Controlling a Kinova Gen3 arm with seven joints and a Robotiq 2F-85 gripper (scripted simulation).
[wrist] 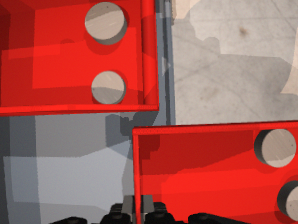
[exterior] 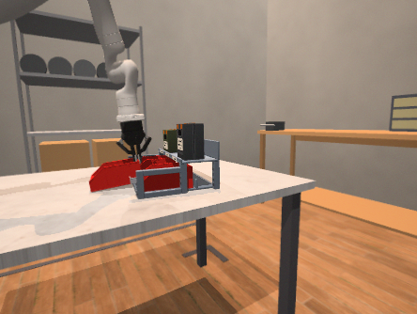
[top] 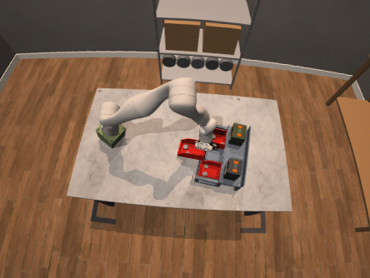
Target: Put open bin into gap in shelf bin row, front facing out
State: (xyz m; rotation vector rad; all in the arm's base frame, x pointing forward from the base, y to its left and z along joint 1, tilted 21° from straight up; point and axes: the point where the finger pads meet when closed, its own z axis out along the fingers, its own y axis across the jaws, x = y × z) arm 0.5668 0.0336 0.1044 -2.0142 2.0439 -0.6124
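The grey round part lies 10 cm behind my hand, 7 cm below it and 2 cm to the right of it. Round my hand: black tool case (16 cm ahead, 13 cm to the right, 7 cm above); grey shelf (10 cm ahead, 3 cm below).
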